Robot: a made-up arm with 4 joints.
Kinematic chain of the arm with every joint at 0, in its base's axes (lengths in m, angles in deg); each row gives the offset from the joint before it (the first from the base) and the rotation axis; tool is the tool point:
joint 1: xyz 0 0 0.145 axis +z
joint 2: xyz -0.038 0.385 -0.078 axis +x
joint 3: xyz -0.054 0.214 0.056 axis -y
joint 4: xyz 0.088 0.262 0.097 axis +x
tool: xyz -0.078 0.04 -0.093
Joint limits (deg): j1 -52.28..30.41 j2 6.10..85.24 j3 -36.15..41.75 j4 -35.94..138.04
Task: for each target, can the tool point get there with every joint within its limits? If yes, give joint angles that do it. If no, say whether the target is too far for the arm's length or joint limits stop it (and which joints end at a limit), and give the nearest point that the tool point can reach.
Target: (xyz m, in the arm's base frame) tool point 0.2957 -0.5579 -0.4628
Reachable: no: joint limits stop it (at a limit: joint 1, joint 2, joint 3, joint 4) | nearest point 0.1939 0.1122 0.5908 | short by 1.253 m
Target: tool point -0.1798 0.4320 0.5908
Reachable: yes | joints 11.80 74.49 30.93 5.44
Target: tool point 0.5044 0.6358 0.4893
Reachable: yes | joints -42.88 25.26 -7.43 96.61
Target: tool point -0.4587 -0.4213 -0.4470
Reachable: no: joint limits stop it (at a limit: joint 1, joint 2, joint 3, joint 4) | nearest point -0.2957 0.0831 0.5908 | short by 1.165 m
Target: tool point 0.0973 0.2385 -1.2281
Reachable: no: too far | nearest point 0.3156 0.7735 0.1636 | short by 1.507 m
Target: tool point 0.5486 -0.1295 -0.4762
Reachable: no: joint limits stop it (at a limit: joint 1, joint 2, joint 3, joint 4) | nearest point 0.6054 0.5757 0.1636 | short by 0.954 m
